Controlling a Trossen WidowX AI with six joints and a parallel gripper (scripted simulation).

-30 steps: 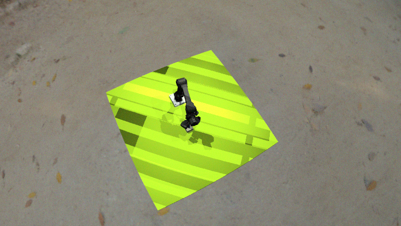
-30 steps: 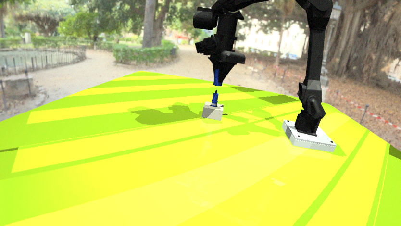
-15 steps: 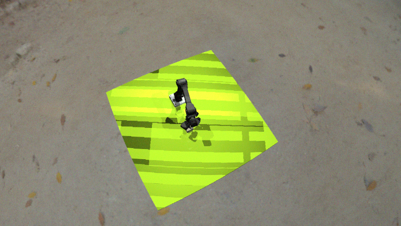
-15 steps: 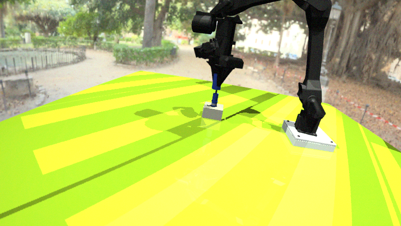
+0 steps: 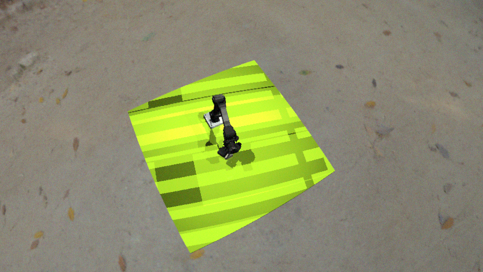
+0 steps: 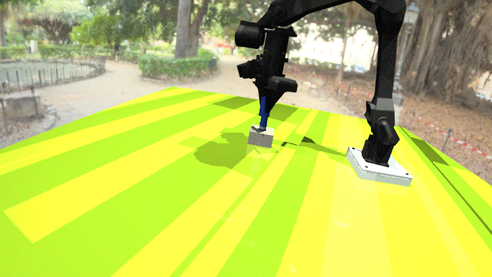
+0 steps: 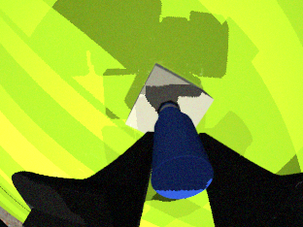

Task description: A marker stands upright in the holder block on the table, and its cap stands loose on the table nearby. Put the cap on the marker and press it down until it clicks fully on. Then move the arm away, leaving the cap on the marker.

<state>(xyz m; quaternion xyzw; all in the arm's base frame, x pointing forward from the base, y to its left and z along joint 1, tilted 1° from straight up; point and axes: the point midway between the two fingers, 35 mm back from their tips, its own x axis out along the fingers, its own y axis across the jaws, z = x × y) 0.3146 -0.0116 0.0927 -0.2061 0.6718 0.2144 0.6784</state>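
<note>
My gripper tip is 70 mm above the holder block. The rest, counted from my gripper tip: marker cap: 10 mm above.
</note>
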